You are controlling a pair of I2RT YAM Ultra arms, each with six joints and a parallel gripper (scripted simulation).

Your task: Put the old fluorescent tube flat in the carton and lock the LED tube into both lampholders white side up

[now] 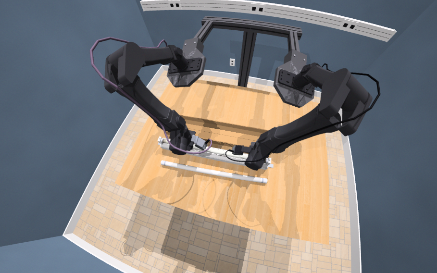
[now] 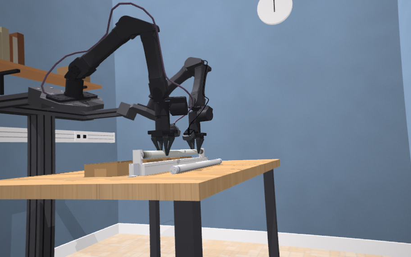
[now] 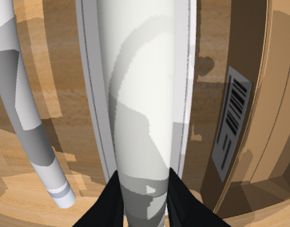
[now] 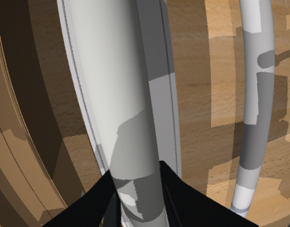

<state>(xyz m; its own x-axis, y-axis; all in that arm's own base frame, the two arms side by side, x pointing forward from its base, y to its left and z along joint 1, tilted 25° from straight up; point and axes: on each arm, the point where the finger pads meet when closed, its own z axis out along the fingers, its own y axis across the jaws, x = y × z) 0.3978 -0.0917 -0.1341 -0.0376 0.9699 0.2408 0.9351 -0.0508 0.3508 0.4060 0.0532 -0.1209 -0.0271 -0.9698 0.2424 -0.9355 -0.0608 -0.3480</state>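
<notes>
Right now my right hand is 12 cm to the right of the old fluorescent tube. Round my right hand: light fixture: 12 cm to the left, 1 cm below; LED tube: 10 cm ahead, 14 cm to the left, 5 cm below; brown carton: 14 cm behind, 12 cm to the left, 4 cm below.
</notes>
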